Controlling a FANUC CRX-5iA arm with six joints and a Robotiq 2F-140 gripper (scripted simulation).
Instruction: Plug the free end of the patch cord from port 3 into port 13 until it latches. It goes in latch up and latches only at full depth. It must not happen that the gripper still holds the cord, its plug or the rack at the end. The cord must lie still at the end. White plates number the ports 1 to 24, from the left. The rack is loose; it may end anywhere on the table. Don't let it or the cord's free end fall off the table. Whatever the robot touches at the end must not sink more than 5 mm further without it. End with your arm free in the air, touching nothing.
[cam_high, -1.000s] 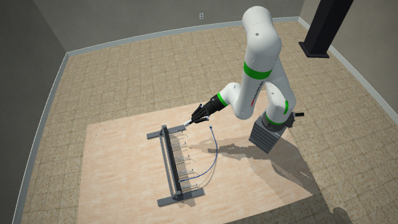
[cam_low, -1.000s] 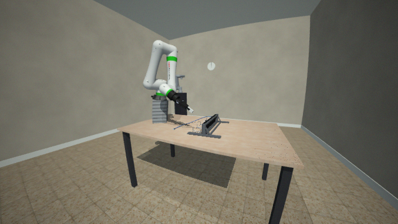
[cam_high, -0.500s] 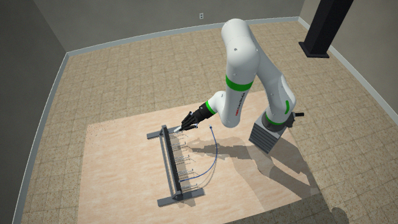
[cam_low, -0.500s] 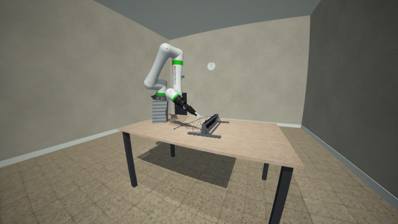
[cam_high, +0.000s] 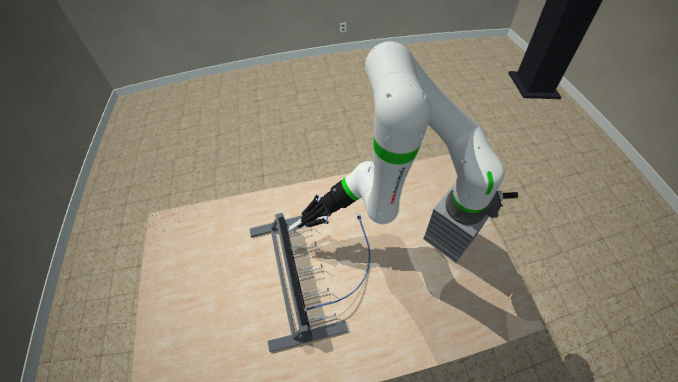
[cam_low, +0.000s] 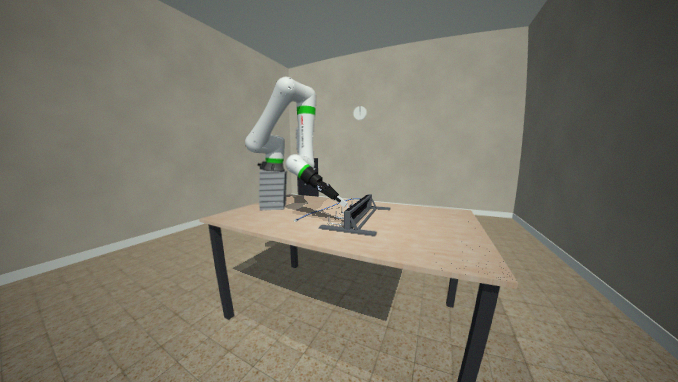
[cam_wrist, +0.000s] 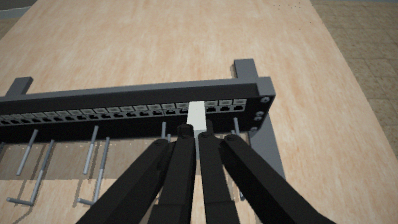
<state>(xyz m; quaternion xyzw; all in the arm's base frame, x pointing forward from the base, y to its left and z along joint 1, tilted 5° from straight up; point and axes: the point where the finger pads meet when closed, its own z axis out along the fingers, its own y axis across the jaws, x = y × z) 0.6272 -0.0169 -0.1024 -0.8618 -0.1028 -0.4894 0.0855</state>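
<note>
Right now the free-end plug is 24 cm behind my hand, 12 cm to the right of it and 12 cm below it.
</note>
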